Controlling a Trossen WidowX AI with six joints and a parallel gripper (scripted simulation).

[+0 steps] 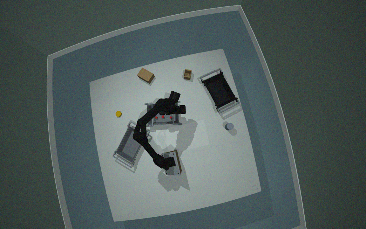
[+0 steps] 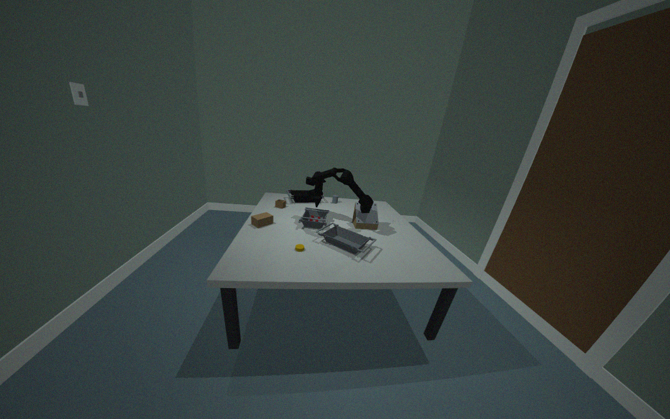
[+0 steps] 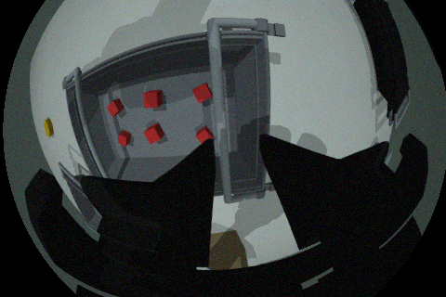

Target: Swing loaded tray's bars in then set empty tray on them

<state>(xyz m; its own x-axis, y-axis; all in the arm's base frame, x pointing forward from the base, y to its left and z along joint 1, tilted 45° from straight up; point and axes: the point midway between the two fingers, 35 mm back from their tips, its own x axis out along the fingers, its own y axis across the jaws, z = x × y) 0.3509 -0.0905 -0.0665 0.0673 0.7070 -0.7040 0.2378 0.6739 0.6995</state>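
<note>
The tray is 400 mm to the left of my gripper tip, 140 mm behind it and 50 mm below it. From my gripper tip the other things lie so: small open box (280 mm ahead, 200 mm to the right, 80 mm below); yellow disc (460 mm to the left, 140 mm ahead, 80 mm below).
</note>
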